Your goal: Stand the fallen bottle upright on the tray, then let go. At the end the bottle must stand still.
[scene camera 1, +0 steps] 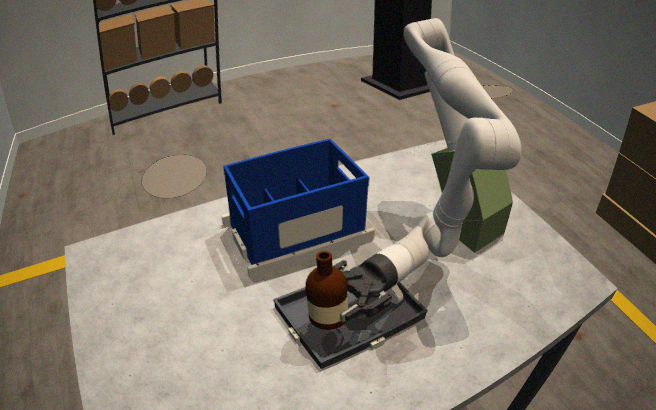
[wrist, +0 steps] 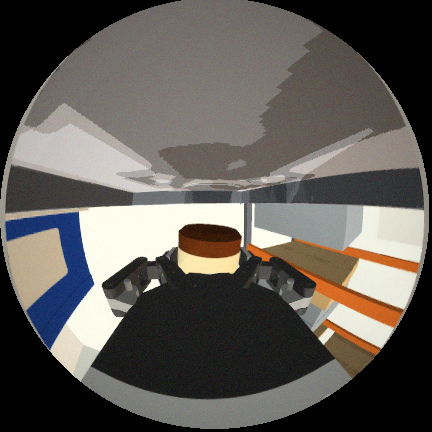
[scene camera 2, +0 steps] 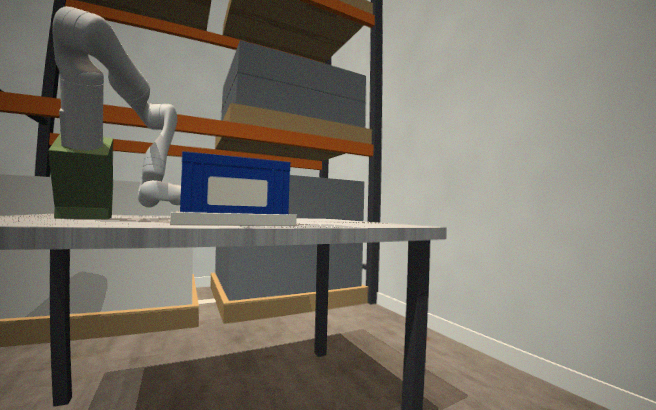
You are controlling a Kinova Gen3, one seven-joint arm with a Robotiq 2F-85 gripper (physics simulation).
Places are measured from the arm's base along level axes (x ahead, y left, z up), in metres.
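Pixels of known places: gripper, fingertip midpoint: (scene camera 1: 326, 306) (wrist: 207, 254); arm's base at its link origin: (scene camera 2: 83, 143).
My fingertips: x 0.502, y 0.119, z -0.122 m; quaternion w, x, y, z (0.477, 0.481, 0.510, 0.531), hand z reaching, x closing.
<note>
For each thing: its top centre in the pictures, then the offset to it from my fingertips. "*": a spot on its surface instead.
- brown bottle with a cream label, top centre: (scene camera 1: 327, 257) (wrist: 207, 319) 0.121 m up, 0.003 m back, 0.004 m right
- dark tray at a spot on its surface: (wrist: 350, 187) (scene camera 1: 396, 327) * 0.073 m down, 0.115 m back, 0.080 m left
- blue crate at its top centre: (scene camera 1: 293, 170) (scene camera 2: 234, 162) 0.087 m up, 0.129 m back, 0.299 m right
The brown bottle with a cream label (scene camera 1: 327, 295) (wrist: 210, 247) is upright over the left part of the dark tray (scene camera 1: 400, 325) (wrist: 350, 187). My gripper (scene camera 1: 344, 292) (wrist: 207, 254) is shut on the label section of the bottle, reaching in low from the right in scene camera 1. In the wrist view, the bottle's round underside shows, with a bright gap between it and the tray, so the bottle hovers a little above the tray floor. The fingertips are partly hidden in the wrist view. The bottle, tray and gripper do not show in scene camera 2.
A blue crate (scene camera 1: 320, 197) (scene camera 2: 236, 170) (wrist: 86, 270) stands on a pale base (scene camera 1: 310, 256) (scene camera 2: 232, 219) behind the tray, close to my gripper. A green pedestal (scene camera 1: 492, 195) (scene camera 2: 82, 182) carries the arm at the table's back right. The table (scene camera 1: 150, 310) (scene camera 2: 350, 237) surrounds the tray.
</note>
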